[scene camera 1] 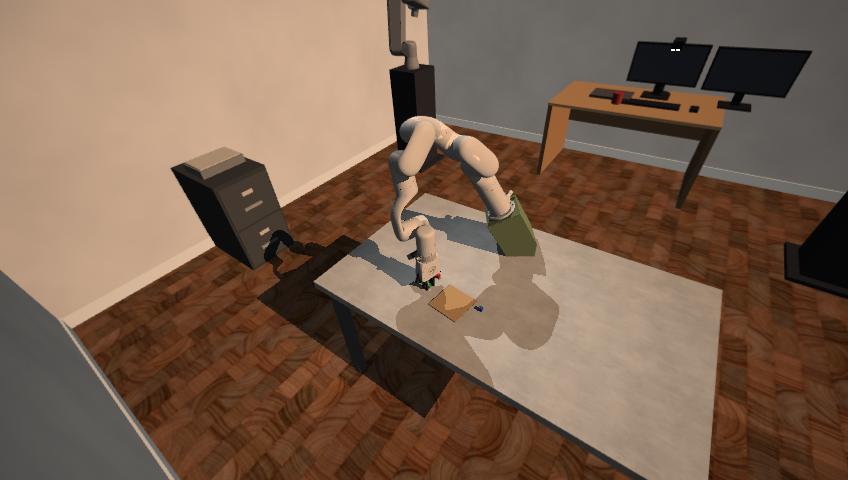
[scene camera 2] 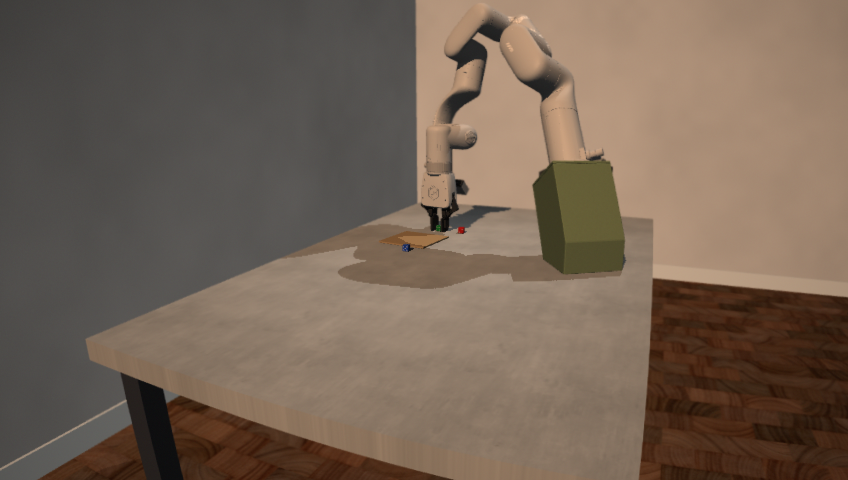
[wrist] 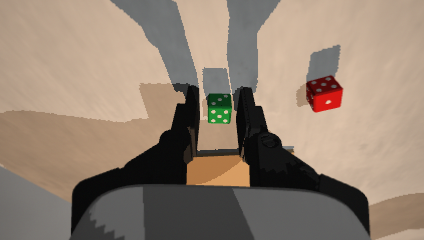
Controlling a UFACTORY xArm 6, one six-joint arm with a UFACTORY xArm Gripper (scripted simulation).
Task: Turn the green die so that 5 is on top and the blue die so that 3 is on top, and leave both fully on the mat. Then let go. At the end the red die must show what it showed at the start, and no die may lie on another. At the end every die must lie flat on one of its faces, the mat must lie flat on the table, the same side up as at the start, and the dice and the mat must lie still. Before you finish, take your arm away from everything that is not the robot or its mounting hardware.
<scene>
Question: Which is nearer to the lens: the red die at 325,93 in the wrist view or the tan mat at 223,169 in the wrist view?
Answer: The red die.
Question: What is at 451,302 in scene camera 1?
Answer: A tan mat.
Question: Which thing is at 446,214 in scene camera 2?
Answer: My gripper.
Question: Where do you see a tan mat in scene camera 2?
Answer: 417,240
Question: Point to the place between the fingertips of my gripper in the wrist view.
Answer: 218,102
</scene>
